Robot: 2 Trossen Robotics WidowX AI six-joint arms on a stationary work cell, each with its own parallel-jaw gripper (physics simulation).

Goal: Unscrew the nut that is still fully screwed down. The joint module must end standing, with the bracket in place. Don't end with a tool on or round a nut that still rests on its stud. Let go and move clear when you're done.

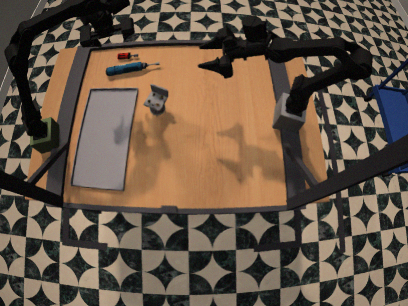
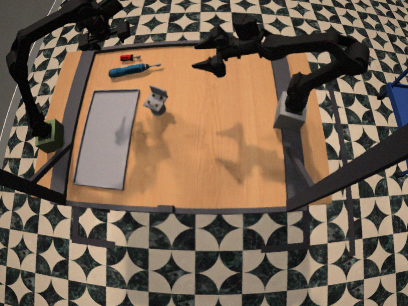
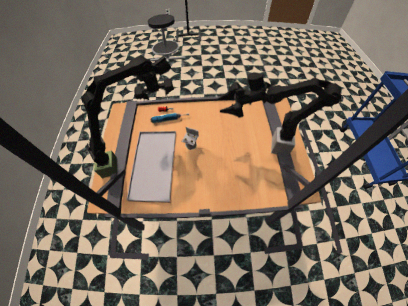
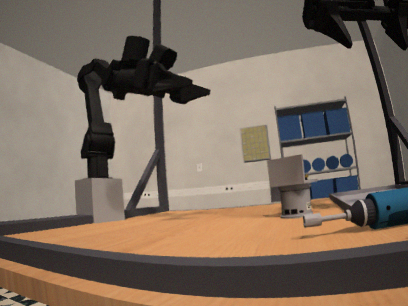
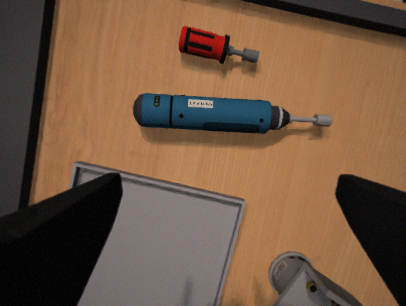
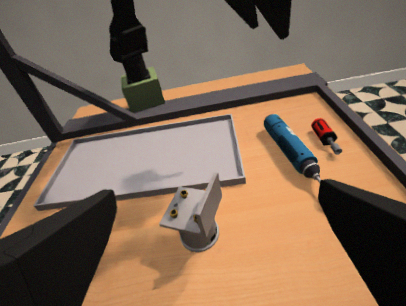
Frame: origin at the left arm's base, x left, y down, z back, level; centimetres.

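Seen in the pictures: left gripper, fingertip midpoint: (image 1: pixel 112 42) (image 2: pixel 111 45) (image 3: pixel 157 97) (image 4: pixel 379 47) (image 5: pixel 228 183) (image 6: pixel 268 32); right gripper, fingertip midpoint: (image 1: pixel 198 56) (image 2: pixel 193 56) (image 3: pixel 219 105) (image 4: pixel 201 87) (image 6: pixel 217 194); left arm's base at its link origin: (image 1: pixel 40 131) (image 2: pixel 45 132) (image 3: pixel 102 160) (image 6: pixel 138 77); right arm's base at its link origin: (image 1: pixel 294 107) (image 2: pixel 294 105) (image 3: pixel 286 135).
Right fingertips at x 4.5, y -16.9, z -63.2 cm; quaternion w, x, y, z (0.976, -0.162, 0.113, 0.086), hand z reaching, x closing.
Pixels of each thing's top centre, then the offset from my right fingertips to it.
- joint module at its top centre: (image 6: pixel 190 204) (image 4: pixel 293 176) dz +15.7, dx -1.4, dy +18.9 cm
- blue power driver at its top centre: (image 5: pixel 236 115) (image 4: pixel 400 188) (image 6: pixel 296 143) (image 1: pixel 131 64) (image 2: pixel 133 66) (image 3: pixel 169 114) dz +24.0, dx +20.4, dy +22.3 cm
- short red nut driver at its top centre: (image 5: pixel 220 44) (image 6: pixel 328 130) (image 1: pixel 127 53) (image 2: pixel 129 55) dz +25.6, dx +28.5, dy +23.4 cm
- shallow grey tray at its top centre: (image 6: pixel 142 154) (image 4: pixel 381 191) (image 1: pixel 103 133) (image 2: pixel 104 134) (image 3: pixel 152 162) dz +38.3, dx -8.1, dy +24.7 cm
- dark raised frame at its top centre: (image 1: pixel 168 208) (image 2: pixel 164 207) (image 4: pixel 277 186) (image 3: pixel 204 210) dz +18.0, dx -40.8, dy +20.6 cm
The joint module (image 4: pixel 296 202) (image 6: pixel 199 240) stands upright on the table, with the grey L-shaped bracket (image 1: pixel 156 98) (image 4: pixel 286 171) (image 6: pixel 210 204) on top. Brass nuts (image 6: pixel 184 193) show on the bracket; which is fully screwed down is too small to tell. A blue power driver (image 1: pixel 125 69) (image 5: pixel 215 114) (image 6: pixel 291 145) with a socket tip and a short red nut driver (image 1: pixel 123 56) (image 5: pixel 204 44) (image 6: pixel 324 130) lie behind the tray. My left gripper (image 5: pixel 228 183) is open and empty, high above the table's back left. My right gripper (image 1: pixel 200 56) (image 6: pixel 217 194) is open and empty, raised right of the module.
A shallow grey tray (image 1: pixel 102 150) (image 3: pixel 151 170) (image 6: pixel 95 162) lies left of the module. A dark raised frame (image 3: pixel 206 214) edges the table, with slanting posts at the front corners. A blue cart (image 3: pixel 375 145) stands off to the right.
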